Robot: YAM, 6 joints.
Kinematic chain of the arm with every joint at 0, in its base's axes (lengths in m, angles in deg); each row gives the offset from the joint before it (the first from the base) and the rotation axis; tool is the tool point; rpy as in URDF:
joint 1: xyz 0 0 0.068 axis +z
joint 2: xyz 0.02 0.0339 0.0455 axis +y
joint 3: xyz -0.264 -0.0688 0 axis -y
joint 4: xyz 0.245 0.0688 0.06 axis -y
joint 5: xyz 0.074 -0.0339 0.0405 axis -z
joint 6: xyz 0.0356 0 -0.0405 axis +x
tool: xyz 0 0 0 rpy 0 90 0
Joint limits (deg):
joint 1: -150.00..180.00
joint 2: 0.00..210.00
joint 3: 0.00..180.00
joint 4: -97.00..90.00
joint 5: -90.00..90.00
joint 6: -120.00..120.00
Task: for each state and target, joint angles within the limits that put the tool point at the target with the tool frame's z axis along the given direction. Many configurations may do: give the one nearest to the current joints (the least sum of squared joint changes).
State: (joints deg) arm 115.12 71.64 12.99 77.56 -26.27 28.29
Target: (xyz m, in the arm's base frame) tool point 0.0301 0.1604 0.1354 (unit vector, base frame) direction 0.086 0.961 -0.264
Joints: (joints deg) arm 77.91 54.05 0.11 38.54 -6.73 28.29
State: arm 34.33 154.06 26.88 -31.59 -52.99 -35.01
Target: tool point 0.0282 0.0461 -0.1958 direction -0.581 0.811 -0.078
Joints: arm 19.44 198.13 58.49 -24.69 -73.23 -35.01
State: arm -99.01 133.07 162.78 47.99 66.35 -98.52
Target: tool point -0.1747 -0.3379 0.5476 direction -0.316 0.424 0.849
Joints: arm -114.85 145.96 179.43 73.06 27.70 -98.52
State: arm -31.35 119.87 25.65 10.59 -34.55 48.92
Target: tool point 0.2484 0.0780 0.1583 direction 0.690 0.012 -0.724
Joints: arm 19.11 79.93 33.94 -1.84 12.39 48.92
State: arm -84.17 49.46 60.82 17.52 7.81 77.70
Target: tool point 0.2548 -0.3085 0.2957 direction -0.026 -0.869 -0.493
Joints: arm -47.34 100.38 83.45 -21.50 37.47 77.70
